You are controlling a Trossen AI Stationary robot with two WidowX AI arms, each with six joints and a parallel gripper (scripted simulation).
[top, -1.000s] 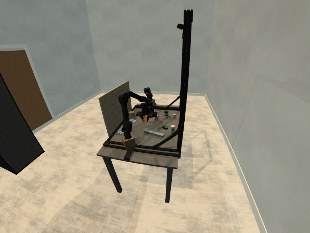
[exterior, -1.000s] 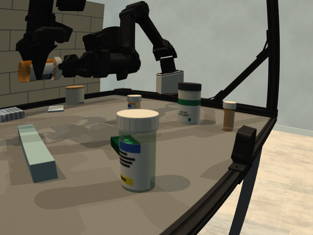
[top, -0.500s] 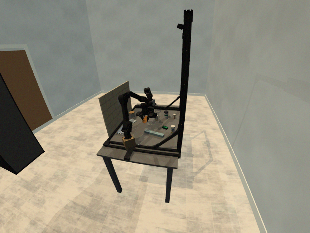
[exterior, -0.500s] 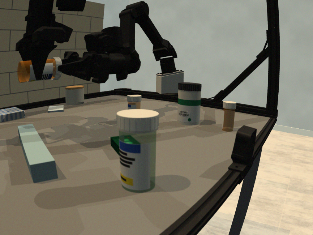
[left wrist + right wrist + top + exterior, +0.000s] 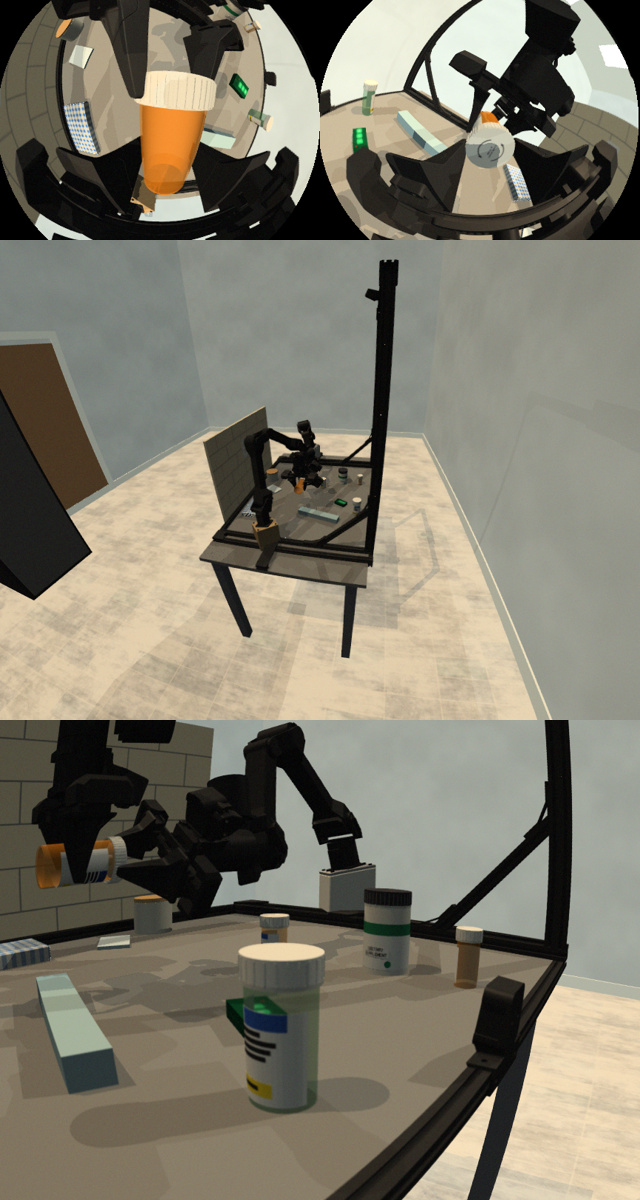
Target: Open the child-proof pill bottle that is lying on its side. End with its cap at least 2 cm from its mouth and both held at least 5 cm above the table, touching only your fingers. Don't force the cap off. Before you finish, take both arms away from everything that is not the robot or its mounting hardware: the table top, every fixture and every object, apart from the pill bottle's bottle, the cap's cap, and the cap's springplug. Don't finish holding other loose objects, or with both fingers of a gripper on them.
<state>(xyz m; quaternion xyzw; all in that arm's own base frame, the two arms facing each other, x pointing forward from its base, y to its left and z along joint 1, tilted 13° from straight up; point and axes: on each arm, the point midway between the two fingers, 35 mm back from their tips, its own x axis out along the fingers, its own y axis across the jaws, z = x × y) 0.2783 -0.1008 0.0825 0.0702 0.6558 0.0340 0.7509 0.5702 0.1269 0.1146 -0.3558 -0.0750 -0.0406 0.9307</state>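
Right now my right hand is 3 cm to the right of the white ribbed cap. From my right hand the other things lie so: brick wall panel: 38 cm ahead, 7 cm to the right, 8 cm above; cork-lidded jar: 29 cm ahead, 22 cm to the right, 11 cm below; pale blue block: 10 cm behind, 14 cm to the left, 13 cm below.
The white ribbed cap is 50 mm to the right of my left hand and 10 mm below it. The rest, counted from my left hand: brick wall panel (370 mm ahead, 150 mm to the right, 70 mm above); cork-lidded jar (300 mm to the right, 280 mm ahead, 120 mm below); pale blue block (140 mm below, 110 mm behind, 60 mm to the left).
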